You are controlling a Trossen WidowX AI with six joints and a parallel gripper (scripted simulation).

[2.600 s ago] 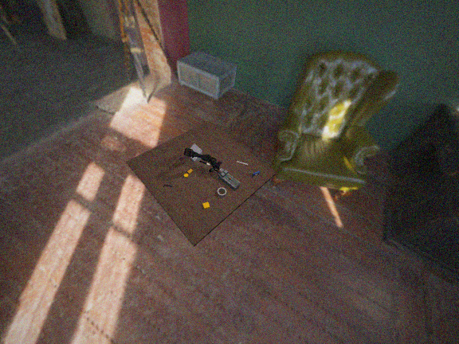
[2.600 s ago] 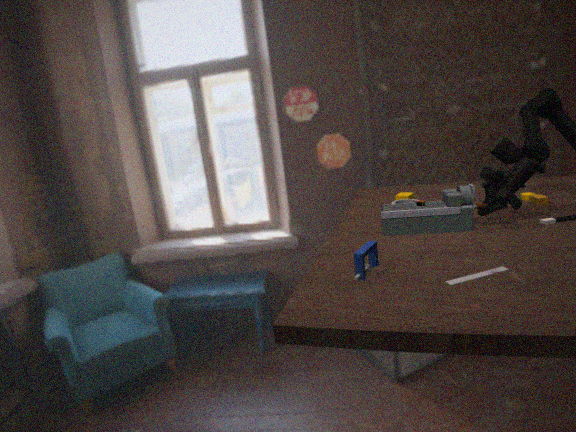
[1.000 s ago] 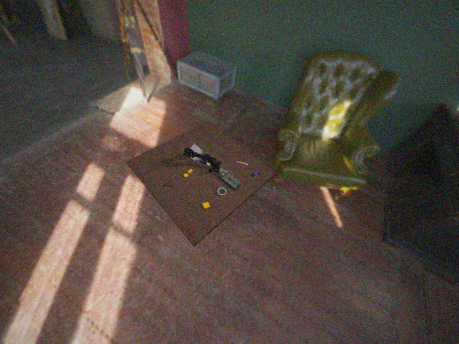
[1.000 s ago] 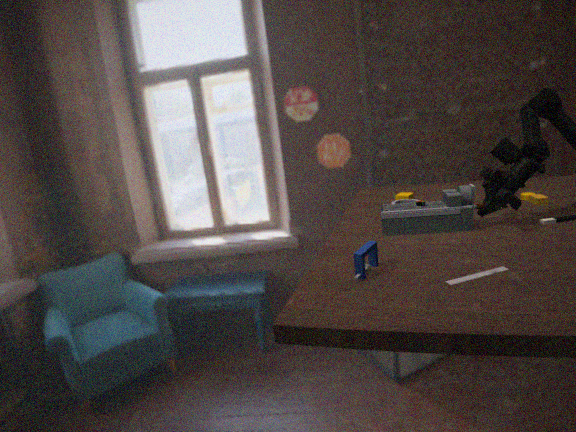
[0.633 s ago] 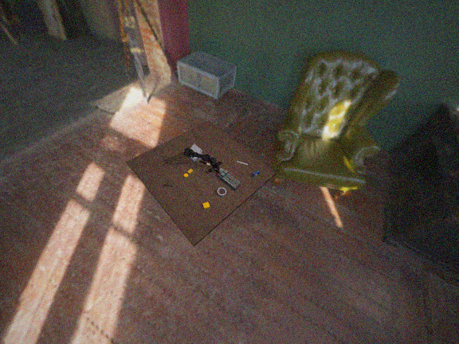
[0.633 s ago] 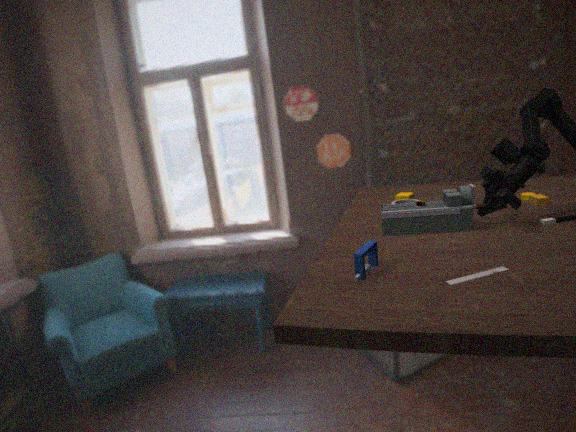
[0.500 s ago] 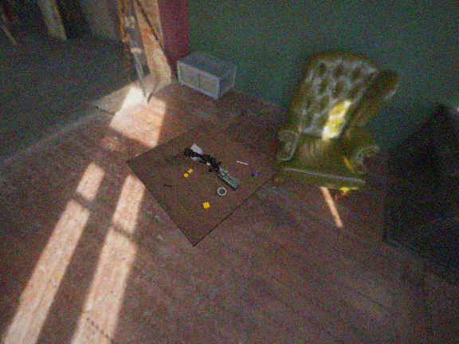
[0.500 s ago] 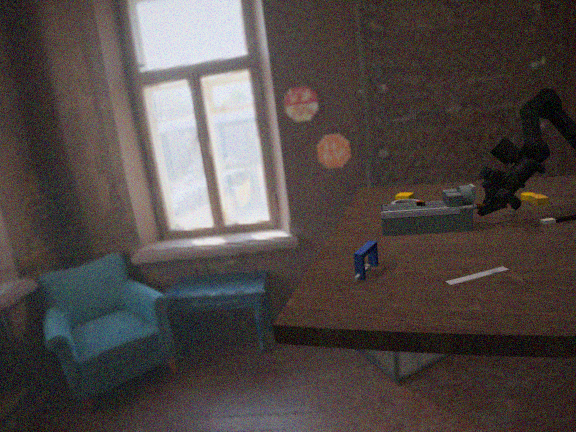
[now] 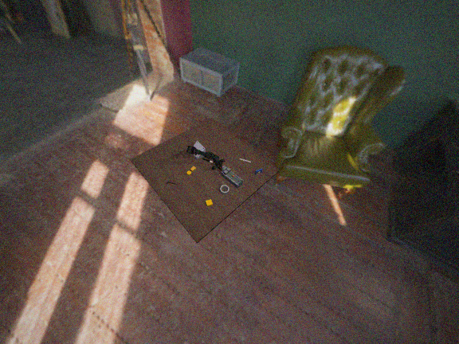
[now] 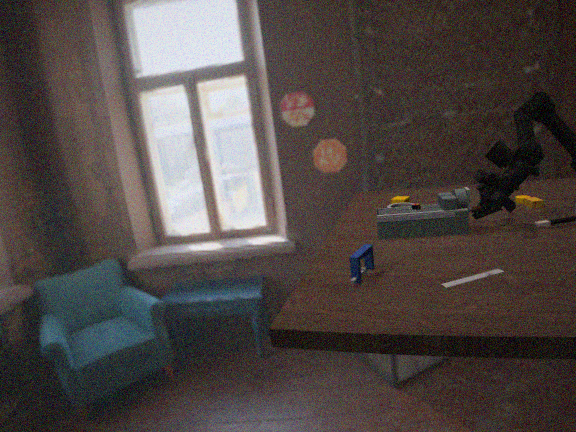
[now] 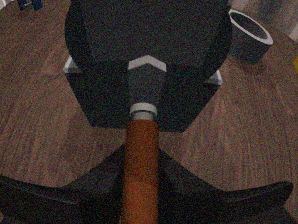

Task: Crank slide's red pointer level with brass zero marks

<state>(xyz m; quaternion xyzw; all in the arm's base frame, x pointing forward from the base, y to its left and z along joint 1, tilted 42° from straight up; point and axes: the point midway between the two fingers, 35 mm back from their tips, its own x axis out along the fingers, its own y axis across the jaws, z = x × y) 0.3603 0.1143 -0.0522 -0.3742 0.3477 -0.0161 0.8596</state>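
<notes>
Right now my gripper tip is 30 mm below the crank handle and 20 mm past it. The rest, counted from my gripper tip: yellow block (350 mm to the right, 270 mm ahead, 20 mm below); then white strip (360 mm to the left, 30 mm below, 10 mm ahead); then red pointer (170 mm ahead, 50 mm above, 40 mm to the left).
</notes>
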